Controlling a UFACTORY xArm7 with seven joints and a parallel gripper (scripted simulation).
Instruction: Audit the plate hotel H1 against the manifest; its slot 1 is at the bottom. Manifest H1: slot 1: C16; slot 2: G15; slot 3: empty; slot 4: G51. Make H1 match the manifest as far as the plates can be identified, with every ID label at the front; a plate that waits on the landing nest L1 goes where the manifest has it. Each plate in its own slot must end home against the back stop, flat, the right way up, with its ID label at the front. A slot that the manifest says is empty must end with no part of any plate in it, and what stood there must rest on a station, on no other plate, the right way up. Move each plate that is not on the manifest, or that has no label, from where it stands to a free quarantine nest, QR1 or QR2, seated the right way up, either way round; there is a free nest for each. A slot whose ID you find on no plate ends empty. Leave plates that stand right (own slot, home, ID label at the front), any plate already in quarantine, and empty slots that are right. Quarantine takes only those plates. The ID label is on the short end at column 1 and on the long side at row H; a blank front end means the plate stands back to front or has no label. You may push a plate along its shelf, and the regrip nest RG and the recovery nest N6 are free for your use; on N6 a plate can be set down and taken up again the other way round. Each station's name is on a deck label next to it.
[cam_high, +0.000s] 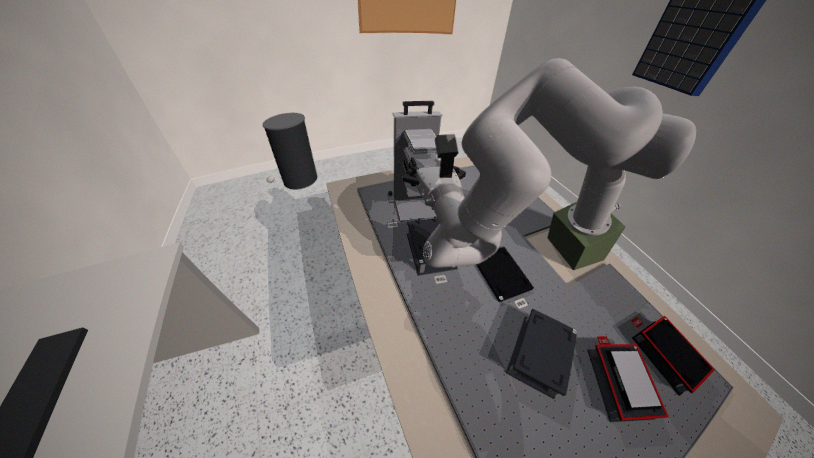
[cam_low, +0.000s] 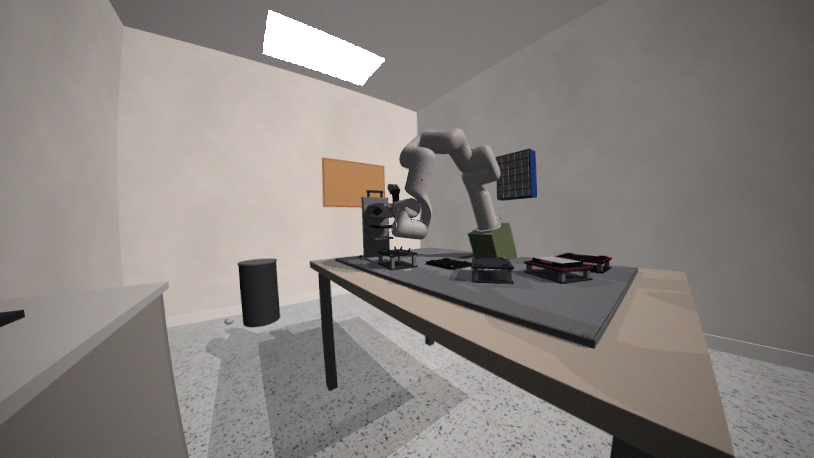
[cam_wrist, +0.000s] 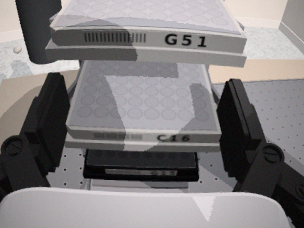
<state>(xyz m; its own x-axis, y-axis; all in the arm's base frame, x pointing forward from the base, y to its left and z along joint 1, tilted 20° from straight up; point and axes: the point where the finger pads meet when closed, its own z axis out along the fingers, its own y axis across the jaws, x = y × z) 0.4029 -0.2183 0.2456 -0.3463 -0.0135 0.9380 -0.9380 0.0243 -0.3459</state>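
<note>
My hand is 60 mm to the left of the dark plate and 70 mm above it. Round my hand: red-framed nest 530 mm behind, 610 mm to the left, 200 mm below; then RG label 230 mm to the left, 240 mm below; then H1 deck label 100 mm ahead, 10 mm to the right, 240 mm below.
</note>
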